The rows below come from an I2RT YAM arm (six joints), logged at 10 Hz.
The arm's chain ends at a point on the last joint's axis. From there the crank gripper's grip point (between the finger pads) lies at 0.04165 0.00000 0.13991 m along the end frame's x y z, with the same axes.
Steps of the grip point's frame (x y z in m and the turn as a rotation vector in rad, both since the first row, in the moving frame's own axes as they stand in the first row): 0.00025 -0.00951 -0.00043 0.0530 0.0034 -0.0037; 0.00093 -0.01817 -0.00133 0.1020 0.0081 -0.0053; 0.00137 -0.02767 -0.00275 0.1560 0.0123 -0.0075; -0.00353 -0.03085 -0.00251 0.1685 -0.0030 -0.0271; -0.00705 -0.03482 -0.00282 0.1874 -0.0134 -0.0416; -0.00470 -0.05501 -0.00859 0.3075 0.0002 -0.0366; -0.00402 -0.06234 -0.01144 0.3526 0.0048 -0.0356; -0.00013 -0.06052 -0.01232 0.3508 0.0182 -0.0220; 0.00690 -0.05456 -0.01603 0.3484 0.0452 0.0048
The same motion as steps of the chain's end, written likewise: -0.00021 -0.00195 -0.00009 0.0530 0.0034 -0.0037; -0.00016 -0.00372 -0.00025 0.1020 0.0081 -0.0053; -0.00026 -0.00566 -0.00051 0.1560 0.0123 -0.0075; -0.00278 -0.00626 -0.00056 0.1685 -0.0030 -0.0271; -0.00460 -0.00703 -0.00075 0.1874 -0.0134 -0.0416; -0.00392 -0.01117 -0.00179 0.3075 0.0002 -0.0366; -0.00378 -0.01261 -0.00238 0.3526 0.0048 -0.0356; -0.00207 -0.01165 -0.00288 0.3508 0.0182 -0.0220; 0.00063 -0.00735 -0.00567 0.3484 0.0452 0.0048
